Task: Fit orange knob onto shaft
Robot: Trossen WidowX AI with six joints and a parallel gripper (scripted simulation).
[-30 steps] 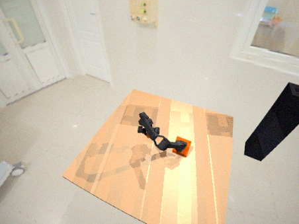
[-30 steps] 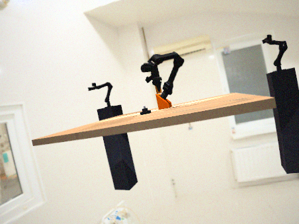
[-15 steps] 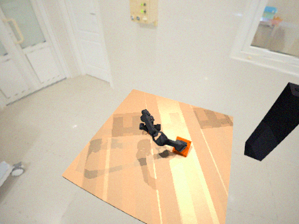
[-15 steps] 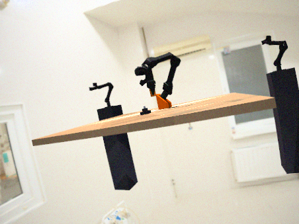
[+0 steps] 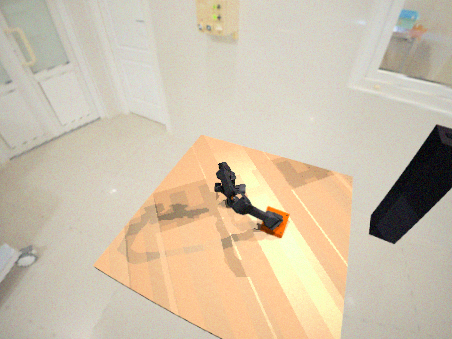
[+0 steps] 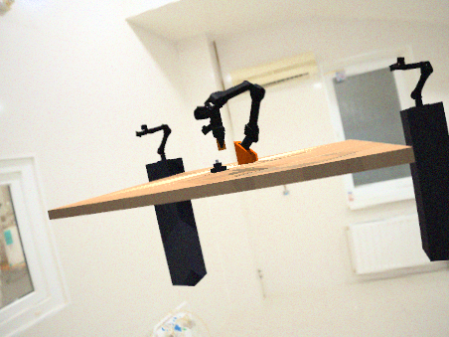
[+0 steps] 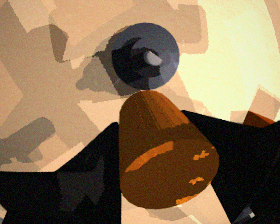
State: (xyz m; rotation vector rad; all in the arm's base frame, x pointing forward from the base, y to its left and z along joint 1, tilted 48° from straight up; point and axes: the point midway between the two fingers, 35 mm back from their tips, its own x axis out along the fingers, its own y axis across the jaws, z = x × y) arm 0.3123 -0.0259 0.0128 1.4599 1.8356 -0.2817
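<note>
My gripper tip is now 40 mm to the left of the dark round pedestal and 80 mm above it. From my gripper tip the other things lie so: orange knob 30 mm above.
</note>
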